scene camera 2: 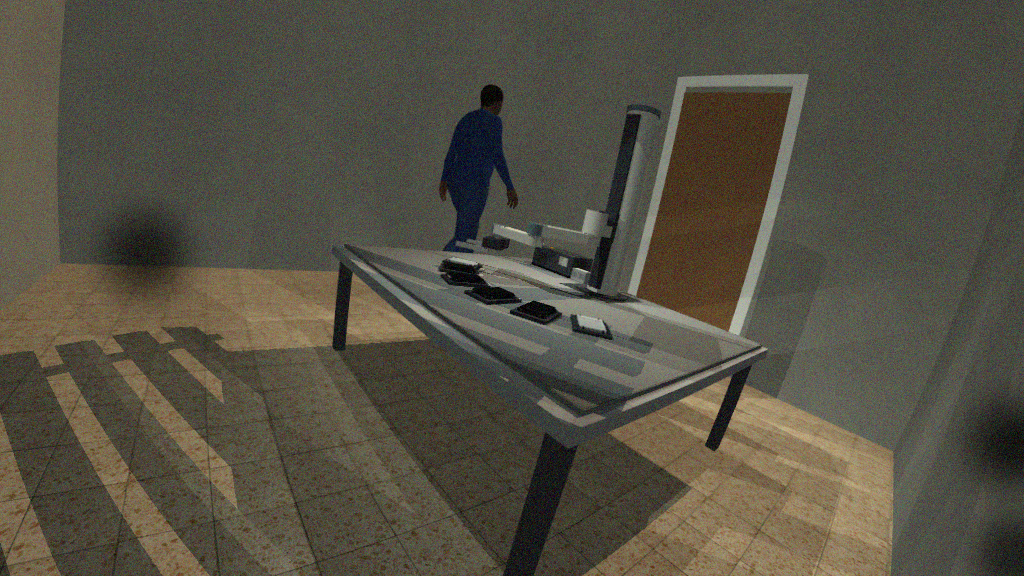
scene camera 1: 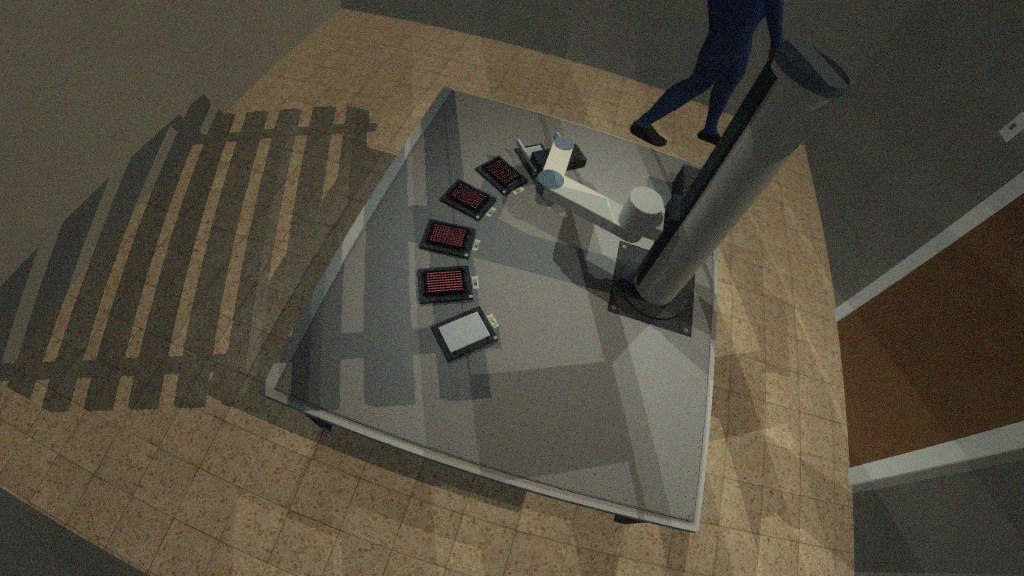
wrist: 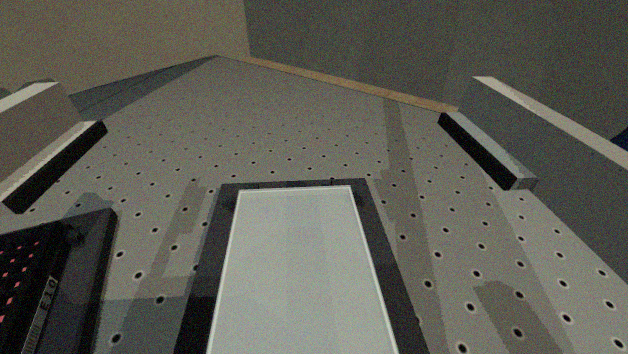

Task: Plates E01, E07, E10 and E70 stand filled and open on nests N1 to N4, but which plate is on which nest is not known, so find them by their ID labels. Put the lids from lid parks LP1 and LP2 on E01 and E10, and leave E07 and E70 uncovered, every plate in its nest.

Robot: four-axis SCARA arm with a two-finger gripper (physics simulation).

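Frame: origin at the arm's base, x left, y down, z back, level; metres.
Where they show: gripper, fingertip midpoint: (scene camera 2: 461, 242) (scene camera 1: 537, 137) (wrist: 278, 101); arm's base at its link origin: (scene camera 2: 600, 295) (scene camera 1: 653, 288).
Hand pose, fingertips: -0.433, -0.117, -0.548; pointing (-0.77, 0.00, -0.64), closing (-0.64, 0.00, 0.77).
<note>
Things, the pixels of their top centre, and the offset from my fingertips, as dx, dy, dz. "spot": a spot on its surface instead. Level surfaces: height alone.
- second pale lid at its top centre: (scene camera 1: 464, 331) (scene camera 2: 591, 322) +0.810, +0.086, -0.006
- perforated table at its surface level: dy +0.104
- dark box at a spot on its surface: (scene camera 2: 562, 261) spot: +0.113, +0.030, +0.583
My gripper (scene camera 1: 541, 146) (scene camera 2: 466, 245) (wrist: 278, 101) is open and empty, its fingers wide apart above a pale lid (scene camera 1: 533, 151) (wrist: 297, 270) lying flat in its dark lid park (wrist: 402, 305). Beside it on the left, plate E10 (scene camera 1: 501, 173) (wrist: 17, 280) stands uncovered in its nest (wrist: 87, 295), its label readable in the wrist view. Three more open plates with red wells (scene camera 1: 468, 197) (scene camera 1: 448, 234) (scene camera 1: 444, 282) stand along the arc; their labels are too small to read. A second pale lid (scene camera 1: 465, 331) (scene camera 2: 591, 324) lies on the park at the arc's other end. The park names do not show legibly.
The arm's column (scene camera 1: 708, 193) (scene camera 2: 633, 193) stands at the far side of the perforated table (scene camera 1: 544, 329) (scene camera 2: 687, 336), with a dark box (scene camera 2: 562, 261) near it. A person in blue (scene camera 1: 730, 64) (scene camera 2: 474, 157) is beyond the table edge near the gripper. A brown door (scene camera 2: 723, 200) is behind.
</note>
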